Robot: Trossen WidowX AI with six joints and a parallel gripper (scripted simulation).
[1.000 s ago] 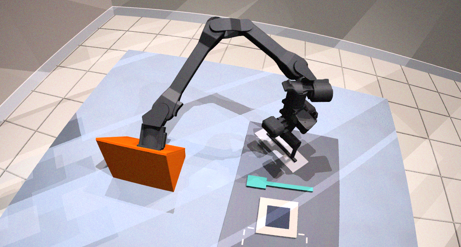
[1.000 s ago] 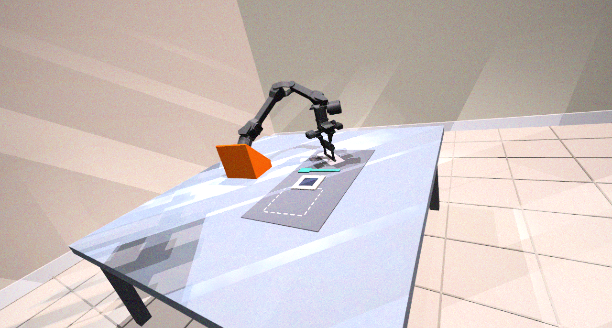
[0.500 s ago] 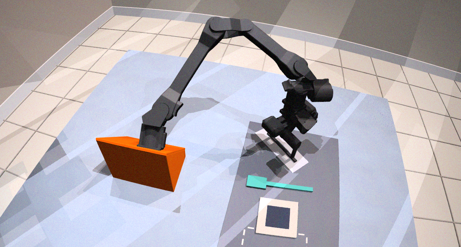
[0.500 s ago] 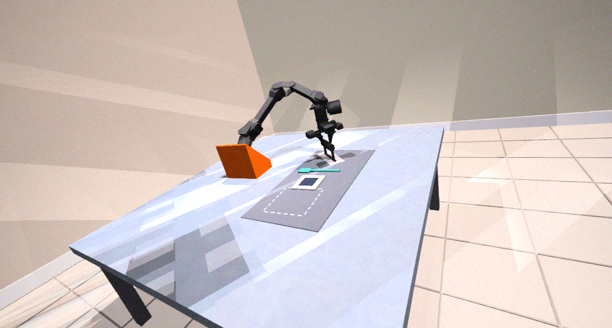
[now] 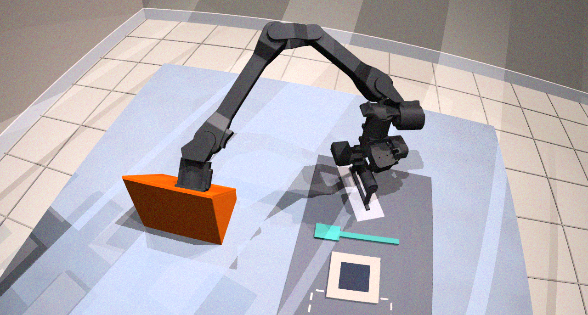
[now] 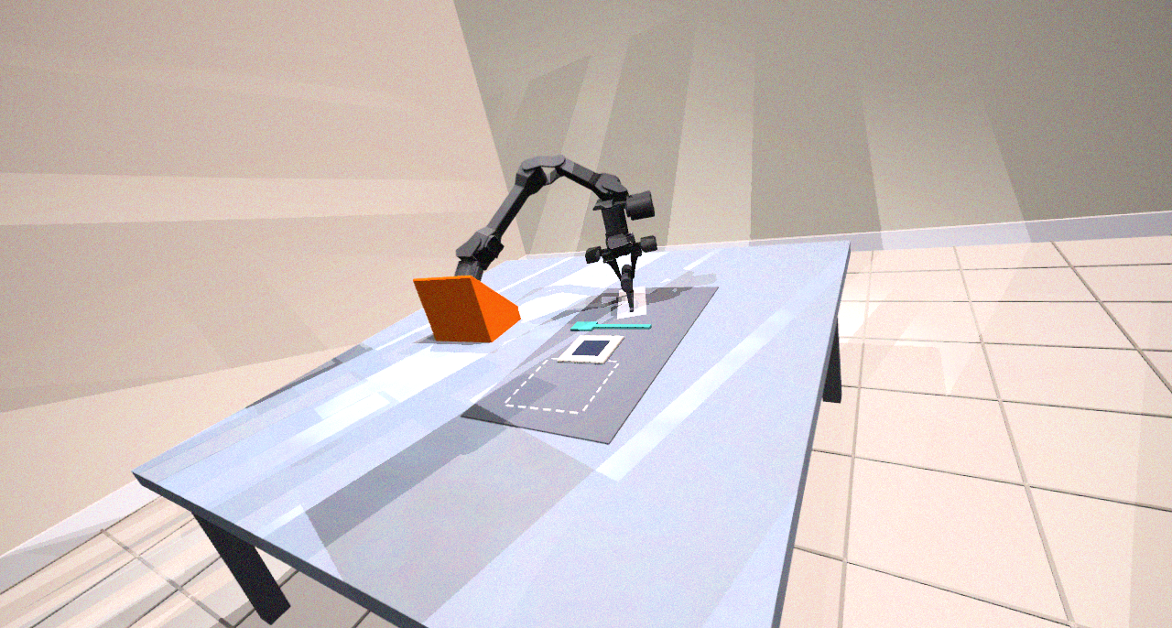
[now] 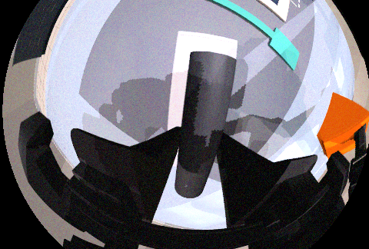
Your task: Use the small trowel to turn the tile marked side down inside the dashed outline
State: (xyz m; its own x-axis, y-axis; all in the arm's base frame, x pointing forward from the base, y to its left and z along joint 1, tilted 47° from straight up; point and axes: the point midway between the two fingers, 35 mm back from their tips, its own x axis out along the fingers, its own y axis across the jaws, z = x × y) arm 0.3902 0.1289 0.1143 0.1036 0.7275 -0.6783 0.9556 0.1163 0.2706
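My gripper tip is 3 cm past the teal trowel, 15 cm to the left of it and 6 cm above it. From my gripper tip the other things lie so: tile 2 cm behind, 27 cm to the right, 6 cm below; dark mat 1 cm ahead, 23 cm to the right, 8 cm below.
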